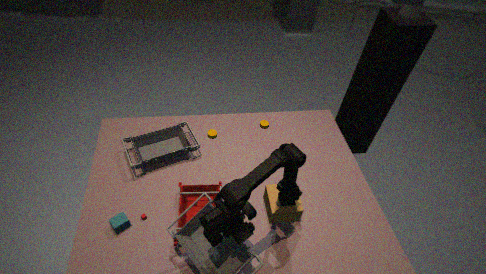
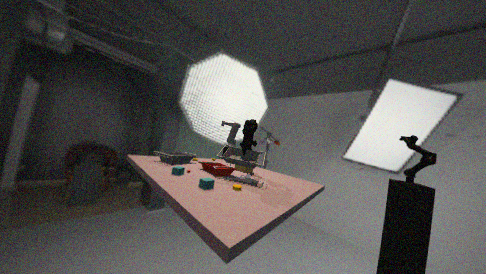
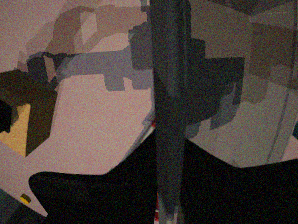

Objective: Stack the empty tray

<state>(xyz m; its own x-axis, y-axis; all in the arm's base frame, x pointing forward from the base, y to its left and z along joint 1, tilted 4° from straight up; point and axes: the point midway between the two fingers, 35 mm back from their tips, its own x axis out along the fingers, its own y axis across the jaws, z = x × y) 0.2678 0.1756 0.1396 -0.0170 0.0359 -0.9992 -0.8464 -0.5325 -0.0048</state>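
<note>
Right now my gripper tip is 60 mm short of the grey tray and 40 mm to the right of it. Round my gripper tip: red block (330 mm ahead, 190 mm to the right, 170 mm below).
</note>
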